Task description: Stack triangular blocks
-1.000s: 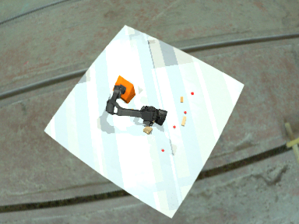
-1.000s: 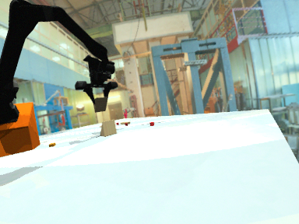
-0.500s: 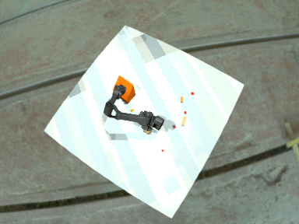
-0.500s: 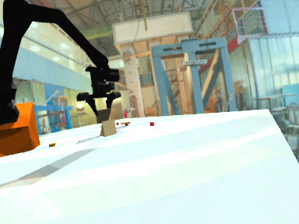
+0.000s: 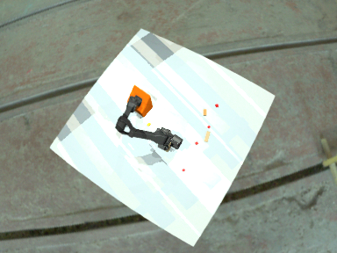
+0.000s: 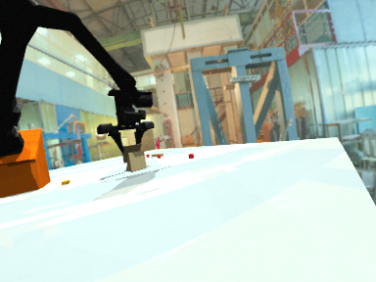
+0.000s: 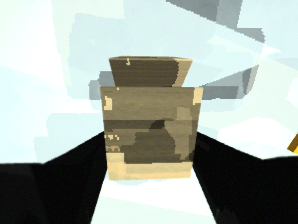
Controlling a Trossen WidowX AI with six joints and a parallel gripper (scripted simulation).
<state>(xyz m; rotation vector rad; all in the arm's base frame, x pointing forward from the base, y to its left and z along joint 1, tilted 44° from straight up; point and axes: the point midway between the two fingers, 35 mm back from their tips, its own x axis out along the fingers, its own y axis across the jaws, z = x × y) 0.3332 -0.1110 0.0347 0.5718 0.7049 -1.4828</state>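
Now: gripper tip 10 mm to the right of the triangular block and 10 mm below it. The rest, counted from my gripper tip: small cube (200 mm behind, 60 mm below, 40 mm to the left).
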